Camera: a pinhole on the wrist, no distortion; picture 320 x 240 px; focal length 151.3 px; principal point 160.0 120.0 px. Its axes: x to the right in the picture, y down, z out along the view. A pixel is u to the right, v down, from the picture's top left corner.
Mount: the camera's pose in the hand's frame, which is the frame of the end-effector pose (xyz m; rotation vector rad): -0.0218 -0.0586 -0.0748 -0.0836 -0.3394 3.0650
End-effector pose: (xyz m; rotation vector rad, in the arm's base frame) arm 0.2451 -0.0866 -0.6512 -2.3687 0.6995 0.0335
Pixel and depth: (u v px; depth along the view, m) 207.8 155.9 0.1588
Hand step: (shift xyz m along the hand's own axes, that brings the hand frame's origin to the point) -0.0832 -0.1266 0.0693
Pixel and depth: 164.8 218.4 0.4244
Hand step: -0.0746 -0.4187 0.2774
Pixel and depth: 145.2 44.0 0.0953
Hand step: -0.0158 -0.0332 0.0290
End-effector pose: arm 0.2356 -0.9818 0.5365 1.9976 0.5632 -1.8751
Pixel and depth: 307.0 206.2 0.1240
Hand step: -0.1529 -0.1468 0.0247
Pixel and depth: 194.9 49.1 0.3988
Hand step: -0.1280 0.0427 0.3505
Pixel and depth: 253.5 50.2 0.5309
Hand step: -0.3684 0.0853 0.4808
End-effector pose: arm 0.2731 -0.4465 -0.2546 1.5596 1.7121 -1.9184
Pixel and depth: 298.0 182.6 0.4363
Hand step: -0.4538 -0.3043 0.2917
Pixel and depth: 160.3 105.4 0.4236
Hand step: -0.0460 -0.1106 0.3469
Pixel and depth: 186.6 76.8 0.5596
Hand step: -0.1454 -0.0182 0.5009
